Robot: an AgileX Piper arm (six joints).
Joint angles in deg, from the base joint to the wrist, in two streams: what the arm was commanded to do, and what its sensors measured. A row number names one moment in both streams.
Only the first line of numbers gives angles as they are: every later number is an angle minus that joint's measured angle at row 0.
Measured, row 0:
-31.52 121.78 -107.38 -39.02 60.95 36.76
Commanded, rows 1 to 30:
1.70 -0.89 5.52 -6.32 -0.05 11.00
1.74 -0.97 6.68 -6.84 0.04 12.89
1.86 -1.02 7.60 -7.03 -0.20 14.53
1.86 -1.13 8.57 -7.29 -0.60 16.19
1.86 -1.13 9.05 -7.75 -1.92 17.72
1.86 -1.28 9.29 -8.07 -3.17 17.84
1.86 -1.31 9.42 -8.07 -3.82 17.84
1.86 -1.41 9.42 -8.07 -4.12 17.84
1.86 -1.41 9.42 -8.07 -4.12 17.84
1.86 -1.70 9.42 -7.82 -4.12 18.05
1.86 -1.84 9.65 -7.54 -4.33 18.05
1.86 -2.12 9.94 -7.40 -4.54 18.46
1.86 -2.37 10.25 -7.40 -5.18 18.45
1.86 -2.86 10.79 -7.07 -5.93 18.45
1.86 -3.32 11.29 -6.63 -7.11 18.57
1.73 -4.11 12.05 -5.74 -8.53 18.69
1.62 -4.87 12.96 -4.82 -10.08 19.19
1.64 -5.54 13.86 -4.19 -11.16 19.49
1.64 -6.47 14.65 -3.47 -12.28 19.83
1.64 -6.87 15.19 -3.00 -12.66 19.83
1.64 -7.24 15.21 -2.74 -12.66 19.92
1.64 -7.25 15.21 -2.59 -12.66 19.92
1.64 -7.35 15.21 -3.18 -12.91 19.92
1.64 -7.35 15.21 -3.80 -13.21 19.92
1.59 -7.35 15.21 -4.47 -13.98 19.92
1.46 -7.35 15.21 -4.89 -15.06 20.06
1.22 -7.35 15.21 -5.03 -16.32 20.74
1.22 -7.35 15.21 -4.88 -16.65 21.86
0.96 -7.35 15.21 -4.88 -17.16 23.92
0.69 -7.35 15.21 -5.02 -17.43 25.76
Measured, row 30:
1.61 -6.83 14.91 -3.98 -14.92 20.69
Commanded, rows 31 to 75:
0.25 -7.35 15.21 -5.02 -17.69 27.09
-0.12 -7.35 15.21 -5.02 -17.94 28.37
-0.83 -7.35 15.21 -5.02 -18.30 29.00
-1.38 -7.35 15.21 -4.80 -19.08 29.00
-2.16 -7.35 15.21 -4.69 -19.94 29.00
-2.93 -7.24 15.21 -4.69 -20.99 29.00
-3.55 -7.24 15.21 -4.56 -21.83 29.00
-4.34 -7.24 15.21 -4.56 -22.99 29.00
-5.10 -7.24 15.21 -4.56 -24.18 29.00
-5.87 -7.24 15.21 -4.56 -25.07 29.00
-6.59 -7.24 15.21 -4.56 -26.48 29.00
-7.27 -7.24 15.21 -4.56 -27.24 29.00
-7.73 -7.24 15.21 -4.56 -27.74 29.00
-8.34 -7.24 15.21 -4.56 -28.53 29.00
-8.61 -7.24 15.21 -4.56 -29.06 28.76
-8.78 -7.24 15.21 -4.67 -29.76 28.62
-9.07 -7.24 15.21 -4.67 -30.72 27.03
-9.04 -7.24 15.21 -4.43 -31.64 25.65
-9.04 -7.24 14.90 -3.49 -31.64 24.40
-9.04 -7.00 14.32 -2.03 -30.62 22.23
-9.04 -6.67 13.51 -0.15 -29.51 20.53
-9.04 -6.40 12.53 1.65 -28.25 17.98
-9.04 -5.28 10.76 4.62 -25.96 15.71
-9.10 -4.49 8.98 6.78 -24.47 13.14
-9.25 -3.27 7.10 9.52 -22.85 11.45
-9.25 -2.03 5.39 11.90 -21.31 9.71
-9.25 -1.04 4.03 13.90 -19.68 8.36
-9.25 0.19 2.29 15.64 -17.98 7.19
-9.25 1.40 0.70 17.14 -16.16 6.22
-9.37 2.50 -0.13 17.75 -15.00 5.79
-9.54 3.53 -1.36 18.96 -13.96 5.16
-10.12 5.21 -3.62 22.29 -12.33 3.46
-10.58 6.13 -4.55 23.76 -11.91 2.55
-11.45 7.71 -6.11 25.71 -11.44 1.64
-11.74 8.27 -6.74 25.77 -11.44 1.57
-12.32 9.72 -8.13 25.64 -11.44 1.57
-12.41 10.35 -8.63 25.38 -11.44 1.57
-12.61 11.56 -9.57 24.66 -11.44 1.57
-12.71 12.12 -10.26 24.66 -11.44 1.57
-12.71 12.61 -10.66 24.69 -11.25 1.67
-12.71 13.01 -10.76 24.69 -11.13 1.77
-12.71 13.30 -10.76 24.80 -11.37 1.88
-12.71 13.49 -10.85 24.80 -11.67 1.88
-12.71 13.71 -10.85 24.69 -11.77 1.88
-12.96 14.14 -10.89 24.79 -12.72 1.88
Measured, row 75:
-12.60 13.35 -10.26 24.83 -11.36 1.97
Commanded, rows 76 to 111:
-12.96 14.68 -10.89 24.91 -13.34 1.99
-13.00 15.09 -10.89 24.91 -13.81 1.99
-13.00 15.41 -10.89 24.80 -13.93 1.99
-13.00 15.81 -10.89 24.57 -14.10 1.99
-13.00 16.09 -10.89 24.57 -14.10 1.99
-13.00 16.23 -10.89 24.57 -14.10 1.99
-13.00 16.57 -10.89 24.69 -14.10 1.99
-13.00 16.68 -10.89 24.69 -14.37 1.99
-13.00 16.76 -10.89 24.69 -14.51 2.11
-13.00 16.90 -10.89 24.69 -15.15 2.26
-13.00 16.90 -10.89 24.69 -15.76 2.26
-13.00 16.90 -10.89 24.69 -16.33 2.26
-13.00 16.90 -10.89 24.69 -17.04 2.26
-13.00 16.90 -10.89 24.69 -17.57 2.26
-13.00 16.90 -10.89 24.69 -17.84 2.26
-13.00 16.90 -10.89 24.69 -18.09 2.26
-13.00 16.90 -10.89 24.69 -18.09 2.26
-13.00 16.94 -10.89 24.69 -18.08 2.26
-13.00 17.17 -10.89 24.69 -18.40 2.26
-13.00 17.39 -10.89 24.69 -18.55 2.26
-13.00 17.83 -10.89 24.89 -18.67 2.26
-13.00 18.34 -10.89 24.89 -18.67 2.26
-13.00 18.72 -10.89 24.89 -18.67 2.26
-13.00 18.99 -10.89 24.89 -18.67 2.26
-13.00 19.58 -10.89 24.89 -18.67 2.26
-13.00 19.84 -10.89 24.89 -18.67 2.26
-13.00 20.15 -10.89 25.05 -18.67 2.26
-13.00 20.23 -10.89 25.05 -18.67 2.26
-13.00 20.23 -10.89 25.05 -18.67 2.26
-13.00 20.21 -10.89 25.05 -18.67 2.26
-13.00 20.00 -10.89 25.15 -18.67 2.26
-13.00 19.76 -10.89 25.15 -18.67 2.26
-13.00 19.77 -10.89 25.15 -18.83 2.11
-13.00 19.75 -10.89 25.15 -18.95 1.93
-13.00 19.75 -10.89 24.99 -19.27 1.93
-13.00 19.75 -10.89 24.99 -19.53 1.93
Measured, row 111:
-12.82 20.57 -10.66 25.02 -18.25 2.19
